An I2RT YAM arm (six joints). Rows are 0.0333 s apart.
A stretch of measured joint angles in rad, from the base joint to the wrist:
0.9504, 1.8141, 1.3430, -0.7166, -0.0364, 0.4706
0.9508, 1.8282, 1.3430, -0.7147, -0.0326, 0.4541
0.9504, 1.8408, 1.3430, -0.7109, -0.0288, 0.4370
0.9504, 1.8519, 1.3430, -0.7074, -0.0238, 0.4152
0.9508, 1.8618, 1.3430, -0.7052, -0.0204, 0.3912
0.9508, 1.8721, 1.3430, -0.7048, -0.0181, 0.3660
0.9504, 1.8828, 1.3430, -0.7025, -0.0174, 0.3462
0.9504, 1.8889, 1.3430, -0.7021, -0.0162, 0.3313
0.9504, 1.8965, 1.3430, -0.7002, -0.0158, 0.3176
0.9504, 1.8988, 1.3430, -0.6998, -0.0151, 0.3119
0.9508, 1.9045, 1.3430, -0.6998, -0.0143, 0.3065
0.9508, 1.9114, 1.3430, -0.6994, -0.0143, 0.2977
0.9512, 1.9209, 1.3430, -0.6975, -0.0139, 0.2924
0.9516, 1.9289, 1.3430, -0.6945, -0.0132, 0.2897
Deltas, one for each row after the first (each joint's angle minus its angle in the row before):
0.0004, 0.0141, 0.0000, 0.0019, 0.0038, -0.0165
-0.0004, 0.0126, 0.0000, 0.0038, 0.0038, -0.0171
0.0000, 0.0111, 0.0000, 0.0035, 0.0050, -0.0218
0.0004, 0.0099, 0.0000, 0.0022, 0.0034, -0.0240
0.0000, 0.0103, 0.0000, 0.0004, 0.0023, -0.0252
-0.0004, 0.0107, 0.0000, 0.0023, 0.0007, -0.0198
0.0000, 0.0061, 0.0000, 0.0004, 0.0012, -0.0149
0.0000, 0.0076, 0.0000, 0.0019, 0.0004, -0.0137
0.0000, 0.0023, 0.0000, 0.0004, 0.0007, -0.0057
0.0004, 0.0057, 0.0000, 0.0000, 0.0008, -0.0054
0.0000, 0.0069, 0.0000, 0.0004, 0.0000, -0.0088
0.0004, 0.0095, 0.0000, 0.0019, 0.0004, -0.0053
0.0004, 0.0080, 0.0000, 0.0030, 0.0007, -0.0027

